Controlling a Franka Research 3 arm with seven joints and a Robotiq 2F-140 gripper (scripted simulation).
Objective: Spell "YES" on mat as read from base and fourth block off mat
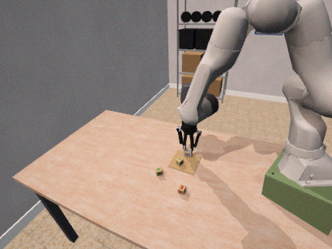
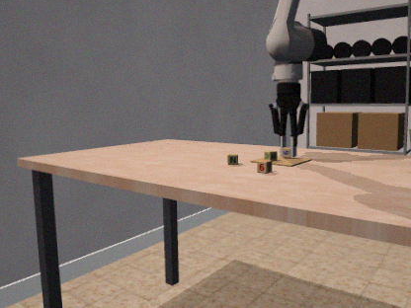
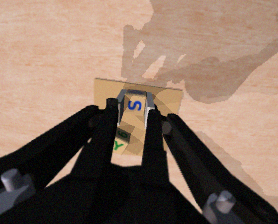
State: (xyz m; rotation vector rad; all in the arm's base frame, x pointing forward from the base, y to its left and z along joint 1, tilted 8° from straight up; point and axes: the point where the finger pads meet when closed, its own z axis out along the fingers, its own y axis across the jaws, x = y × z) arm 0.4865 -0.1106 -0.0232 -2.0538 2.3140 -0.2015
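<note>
My gripper is now 2 cm above the S block. Also, from my hand: green N block (12 cm ahead, 16 cm to the left, 3 cm below); then Y block (3 cm ahead, 7 cm to the left, 2 cm below); then tan mat (1 cm ahead, 5 cm to the left, 4 cm below).
</note>
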